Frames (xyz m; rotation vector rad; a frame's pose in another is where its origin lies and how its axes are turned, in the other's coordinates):
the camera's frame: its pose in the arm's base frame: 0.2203 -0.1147 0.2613 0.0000 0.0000 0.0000
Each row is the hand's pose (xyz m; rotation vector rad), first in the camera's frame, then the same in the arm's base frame.
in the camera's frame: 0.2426 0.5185 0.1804 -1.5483 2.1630 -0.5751
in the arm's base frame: 0.4629 0.4038 0.4417 -1.5483 2.1630 -0.5751
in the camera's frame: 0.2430 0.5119 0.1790 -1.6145 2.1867 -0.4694
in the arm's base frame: 0.4633 0.3972 0.4403 -1.6145 2.1867 -0.4694
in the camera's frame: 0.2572 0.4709 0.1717 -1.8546 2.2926 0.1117
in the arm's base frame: 0.4775 0.3562 0.4330 -1.8546 2.2926 0.1117
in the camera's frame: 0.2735 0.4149 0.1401 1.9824 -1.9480 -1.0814
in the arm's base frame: 0.4938 0.3002 0.4014 1.9824 -1.9480 -1.0814
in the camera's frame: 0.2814 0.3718 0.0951 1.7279 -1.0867 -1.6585
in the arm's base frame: 0.5017 0.2571 0.3564 1.7279 -1.0867 -1.6585
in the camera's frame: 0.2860 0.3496 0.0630 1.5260 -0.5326 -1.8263
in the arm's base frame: 0.5063 0.2349 0.3243 1.5260 -0.5326 -1.8263
